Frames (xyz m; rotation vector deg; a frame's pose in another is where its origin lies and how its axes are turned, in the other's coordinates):
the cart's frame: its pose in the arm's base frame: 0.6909 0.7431 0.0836 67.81 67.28 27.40
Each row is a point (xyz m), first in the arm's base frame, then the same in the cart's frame.
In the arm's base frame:
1: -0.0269 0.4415 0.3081
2: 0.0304 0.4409 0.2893
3: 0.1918 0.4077 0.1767
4: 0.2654 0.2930 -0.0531
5: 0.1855 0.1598 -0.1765
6: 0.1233 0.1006 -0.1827
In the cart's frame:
1: -0.6166 -0.1021 -0.5157
2: -0.5870 -0.1039 -0.4632
3: -0.5022 -0.1736 -0.2965
4: -0.4639 -0.4011 -0.1618
5: -0.5465 -0.5815 -0.1627
6: -0.6152 -0.6254 -0.1904

